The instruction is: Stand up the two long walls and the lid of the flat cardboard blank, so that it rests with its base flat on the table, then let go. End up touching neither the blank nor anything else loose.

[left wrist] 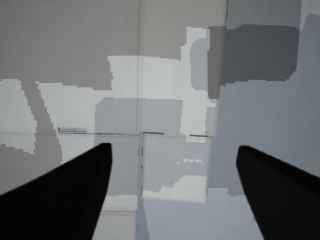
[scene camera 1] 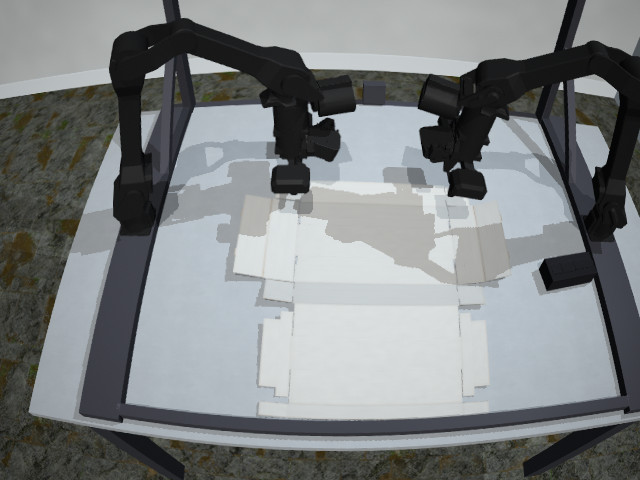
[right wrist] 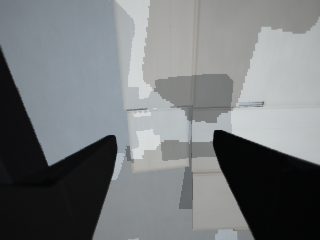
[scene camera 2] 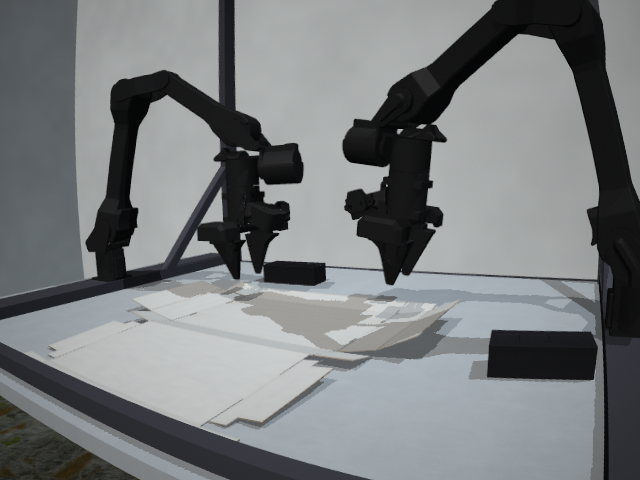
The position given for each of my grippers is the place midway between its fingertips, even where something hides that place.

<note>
In view: my left gripper [scene camera 2: 398,279], my right gripper [scene camera 2: 247,276], a black block [scene camera 2: 284,272] and a black block [scene camera 2: 569,355].
My left gripper shows as well in the left wrist view [left wrist: 175,153] and in scene camera 1 [scene camera 1: 447,183]. My right gripper is seen too in scene camera 1 [scene camera 1: 295,182] and in the right wrist view [right wrist: 164,139].
</note>
